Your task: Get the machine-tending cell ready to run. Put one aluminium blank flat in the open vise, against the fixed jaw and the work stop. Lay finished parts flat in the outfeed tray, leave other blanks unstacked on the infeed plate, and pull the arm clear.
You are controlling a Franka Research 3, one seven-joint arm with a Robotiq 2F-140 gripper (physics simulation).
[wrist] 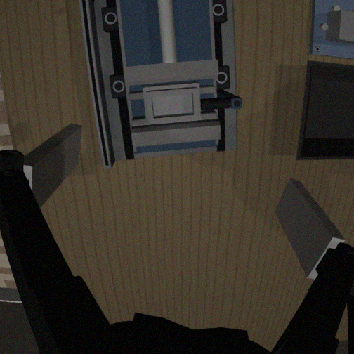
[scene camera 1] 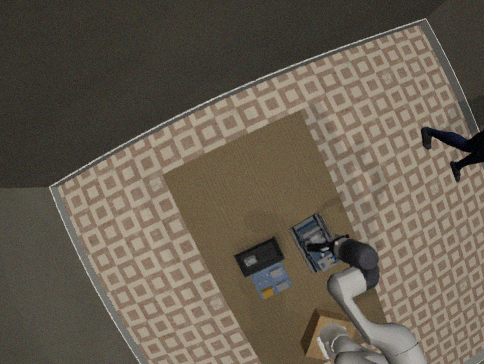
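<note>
The vise point(scene camera 1: 302, 251) point(wrist: 172, 71) stands on the table. Between its two crosswise jaws lies a light grey rectangular piece point(wrist: 172, 104) with a recessed centre, apparently a finished part. A dark rod with a blue end touches or nearly touches its side. My gripper point(scene camera 1: 327, 243) point(wrist: 184, 170) is wide open and empty, above the vise area in the scene view. The black outfeed tray point(scene camera 1: 270, 249) point(wrist: 305, 112) holds a grey part point(scene camera 1: 250, 259). The blue infeed plate point(scene camera 1: 258, 282) point(wrist: 322, 45) bears two separate grey blanks point(scene camera 1: 276, 272) point(scene camera 1: 283, 285); one blank point(wrist: 342, 25) shows partly in the wrist view.
An orange block point(scene camera 1: 267, 292) sits on the infeed plate's corner. The tray adjoins the infeed plate, left of the vise in the scene view. A wooden box or pedestal point(scene camera 1: 311, 334) stands by the arm's base. A person's legs point(scene camera 1: 450, 139) show at the right, beyond the table.
</note>
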